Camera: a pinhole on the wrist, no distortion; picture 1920 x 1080 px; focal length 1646.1 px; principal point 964.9 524.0 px. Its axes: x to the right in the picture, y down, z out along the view. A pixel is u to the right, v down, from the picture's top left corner.
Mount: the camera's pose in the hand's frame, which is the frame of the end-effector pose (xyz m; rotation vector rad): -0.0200 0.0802 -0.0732 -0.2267 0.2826 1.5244
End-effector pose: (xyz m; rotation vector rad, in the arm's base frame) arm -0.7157 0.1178 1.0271 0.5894 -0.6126 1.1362
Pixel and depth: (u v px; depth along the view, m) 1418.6 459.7 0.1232
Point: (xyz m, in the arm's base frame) -0.8662 0.1359 1.0607
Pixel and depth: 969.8 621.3 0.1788
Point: -0.8670 0.0779 1.0936
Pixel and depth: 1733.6 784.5 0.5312
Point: -1.2498 -0.0285 1.2753
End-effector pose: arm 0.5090 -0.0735 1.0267 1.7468 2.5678 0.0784
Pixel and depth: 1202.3 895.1 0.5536
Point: 0.8908 -0.0525 0.6192
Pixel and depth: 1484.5 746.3 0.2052
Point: 0.7219 -0.0302 0.9385
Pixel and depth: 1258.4 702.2 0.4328
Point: 0.8166 -0.0033 0.7321
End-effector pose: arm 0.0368 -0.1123 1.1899 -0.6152 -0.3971 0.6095
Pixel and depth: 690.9 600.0 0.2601
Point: -0.1265 0.0310 1.2486
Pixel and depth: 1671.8 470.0 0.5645
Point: -0.3391 0.3829 1.1698
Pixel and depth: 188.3 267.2 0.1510
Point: -0.0290 -0.0300 1.2219
